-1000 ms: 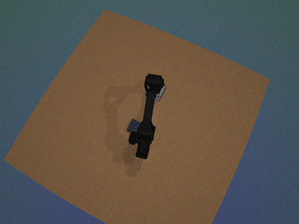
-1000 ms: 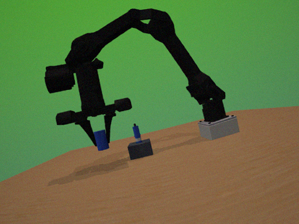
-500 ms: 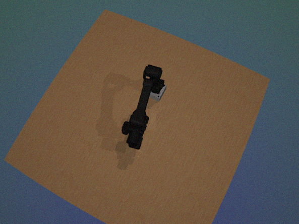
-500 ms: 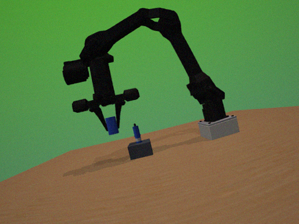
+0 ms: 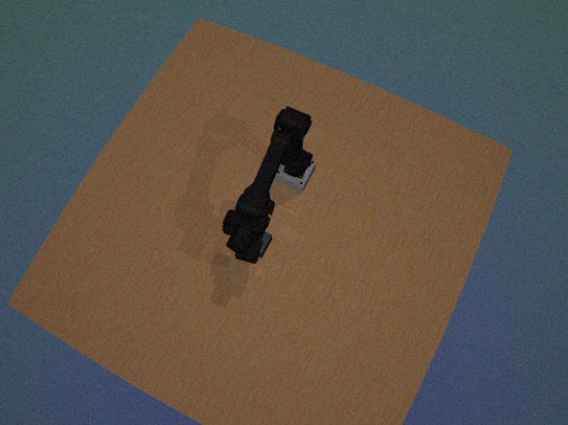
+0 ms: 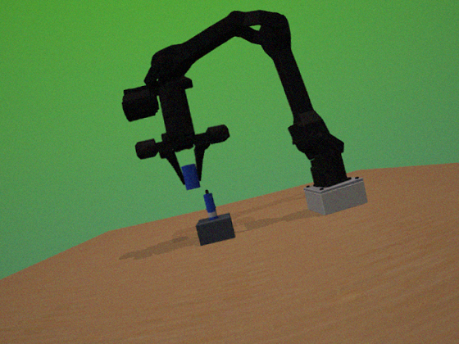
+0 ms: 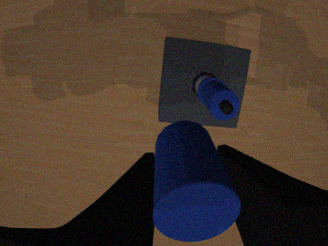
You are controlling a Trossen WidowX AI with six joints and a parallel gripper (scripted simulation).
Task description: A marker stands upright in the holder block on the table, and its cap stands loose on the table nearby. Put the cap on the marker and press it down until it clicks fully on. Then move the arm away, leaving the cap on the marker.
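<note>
Now: the dark holder block 3 cm behind my gripper tip, 2 cm to the right of it and 11 cm below it. From my gripper tip the other things lie so: blue cap 1 cm above.
</note>
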